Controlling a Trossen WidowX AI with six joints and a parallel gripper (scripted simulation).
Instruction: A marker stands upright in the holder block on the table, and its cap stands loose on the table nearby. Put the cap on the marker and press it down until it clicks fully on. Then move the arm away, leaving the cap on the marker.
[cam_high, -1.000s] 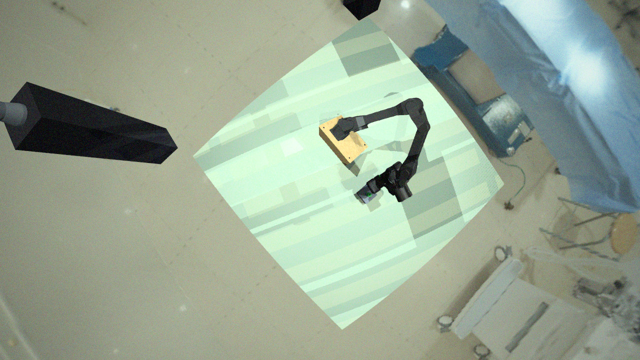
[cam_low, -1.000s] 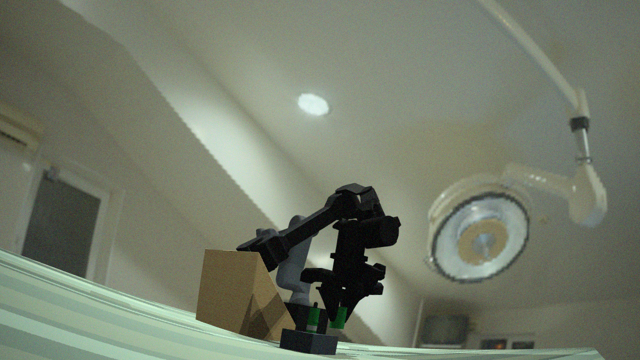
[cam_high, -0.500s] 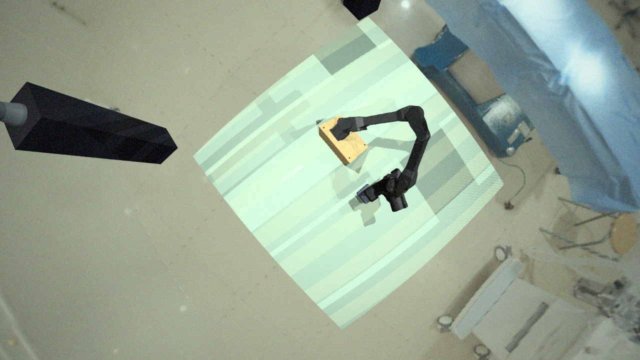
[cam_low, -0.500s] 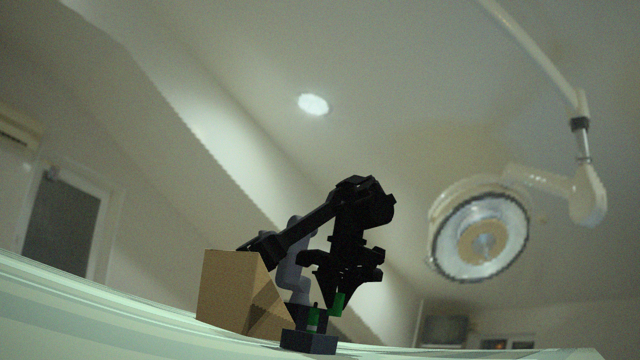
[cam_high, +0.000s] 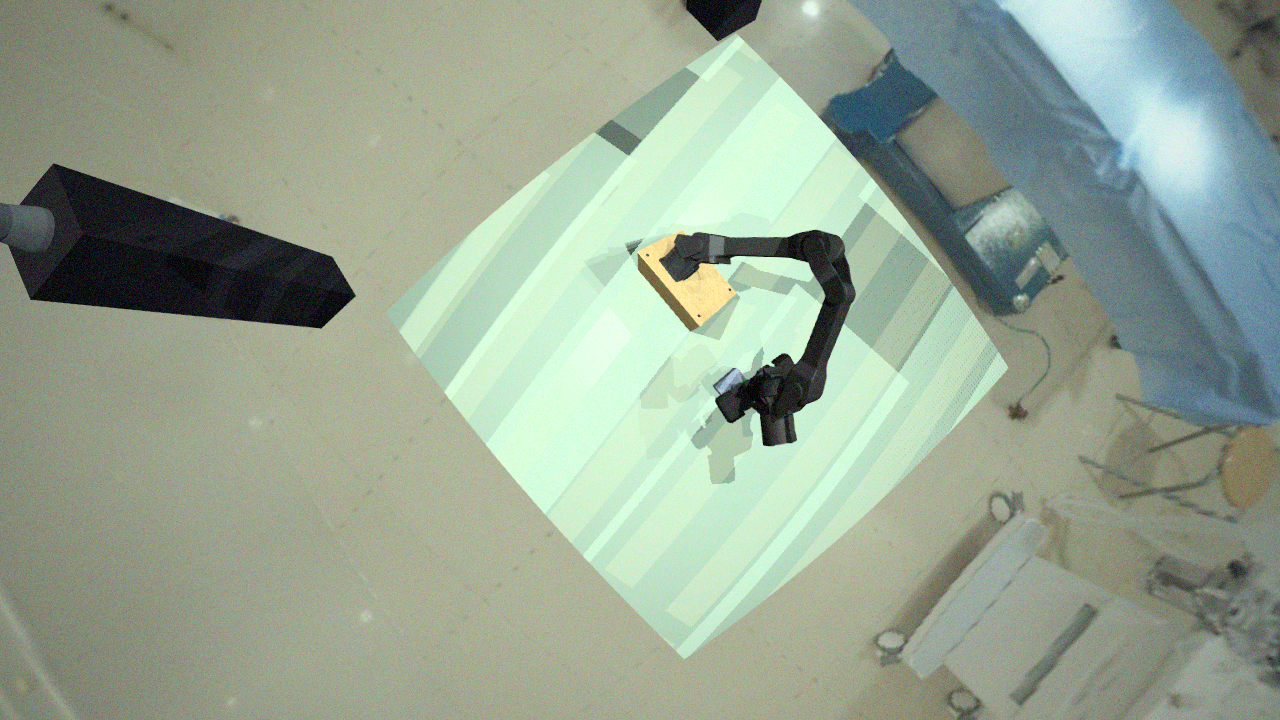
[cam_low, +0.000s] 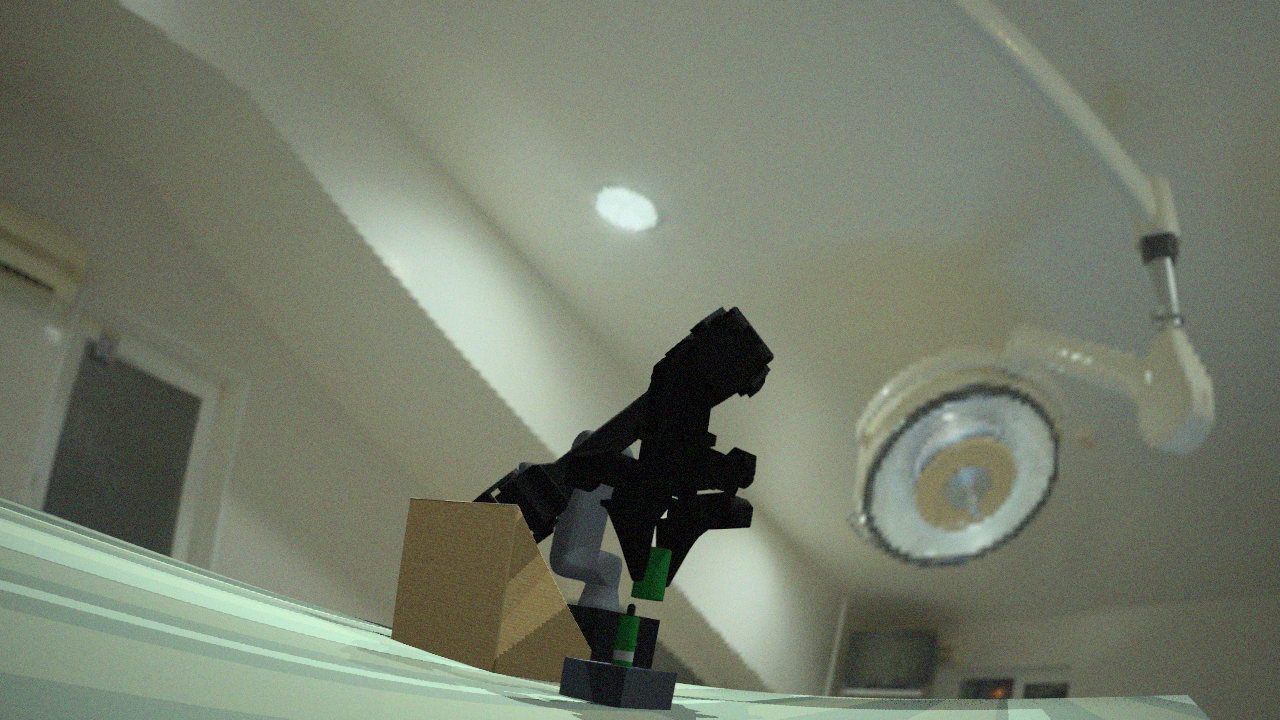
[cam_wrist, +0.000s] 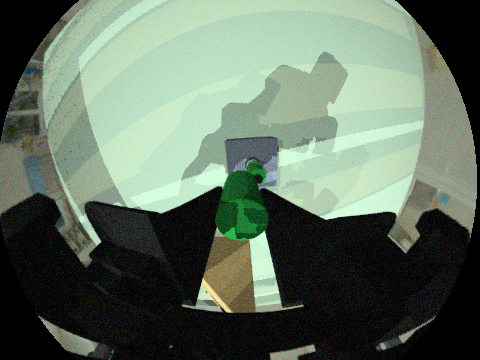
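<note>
Now: gripper tip 110 mm above the dark holder block and 20 mm to the left of it. From my gripper tip the other things lie so: green marker cap: 10 mm above.
</note>
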